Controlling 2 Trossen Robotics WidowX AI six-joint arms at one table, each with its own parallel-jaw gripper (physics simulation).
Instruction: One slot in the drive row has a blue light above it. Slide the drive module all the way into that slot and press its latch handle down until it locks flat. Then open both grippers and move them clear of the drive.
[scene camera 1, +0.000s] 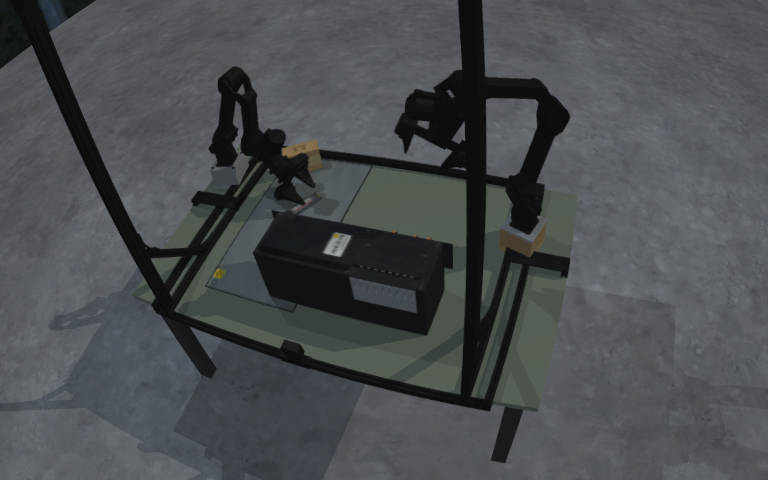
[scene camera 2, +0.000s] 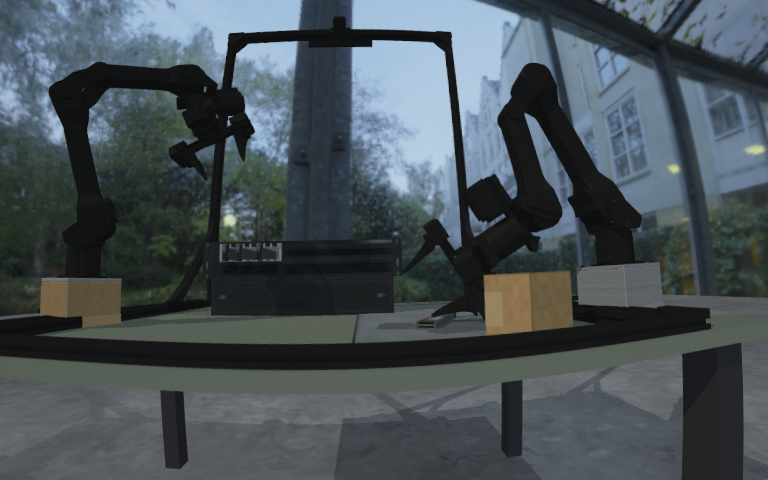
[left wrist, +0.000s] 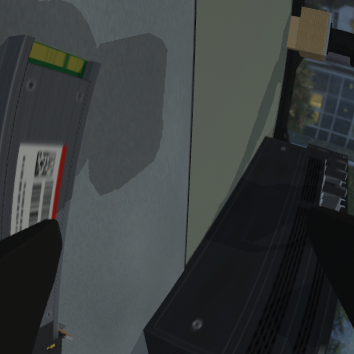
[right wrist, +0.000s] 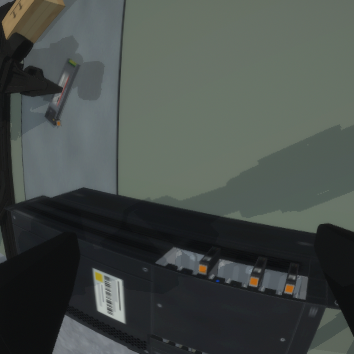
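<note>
The left gripper is at (scene camera 2: 417, 294), and you'd also find it at (scene camera 1: 309, 196), at (left wrist: 187, 227) and at (right wrist: 54, 88). As for the right gripper (scene camera 2: 224, 169), it's open and holds nothing; that same gripper is at (scene camera 1: 422, 160) and (right wrist: 201, 243) as well. There's a tan cardboard box (scene camera 2: 519, 302) sitting on a pale mat (left wrist: 125, 247), though in the left wrist view the box is out of frame.
</note>
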